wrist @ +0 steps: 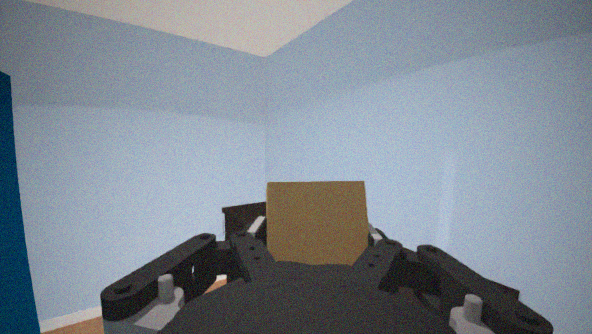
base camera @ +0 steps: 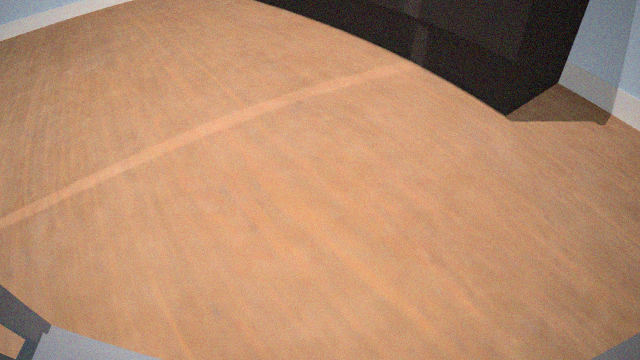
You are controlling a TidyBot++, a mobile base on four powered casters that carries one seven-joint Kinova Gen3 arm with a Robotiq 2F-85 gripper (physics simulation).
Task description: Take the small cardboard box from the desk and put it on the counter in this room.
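Places are measured from the arm's base along level axes (x ahead, y left, z up), in metres.
Pixels of known places: gripper, fingertip midpoint: [wrist: 312, 231].
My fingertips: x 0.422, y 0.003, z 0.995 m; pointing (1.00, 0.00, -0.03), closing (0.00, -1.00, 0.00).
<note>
Behind a point stands the place of what it marks.
The small cardboard box [wrist: 317, 222] @(x 0.388, y 0.001, z 1.015 m) is held between the fingers of my gripper [wrist: 312, 231] @(x 0.422, y 0.003, z 0.995 m), which is shut on it, in the lower middle of the wrist view. The dark counter [base camera: 460, 55] @(x 0.885, y -0.313, z -0.311 m) [wrist: 240, 220] @(x 1.775, y 0.534, z 0.513 m) stands at the top right of the base camera view, its foot on the floor. In the wrist view a part of it shows behind the box, at the left; the rest is hidden by the box and the gripper. The desk does not show in either view.
Wooden floor [base camera: 300, 200] @(x 0.436, y 0.036, z -0.397 m) stretches from the base to the counter's foot. Light blue walls [wrist: 425, 150] @(x 1.422, y -0.555, z 1.050 m) meet in a corner behind the counter. A tall blue surface [wrist: 12, 210] @(x 1.380, y 1.980, z 0.613 m) stands at the left edge of the wrist view.
</note>
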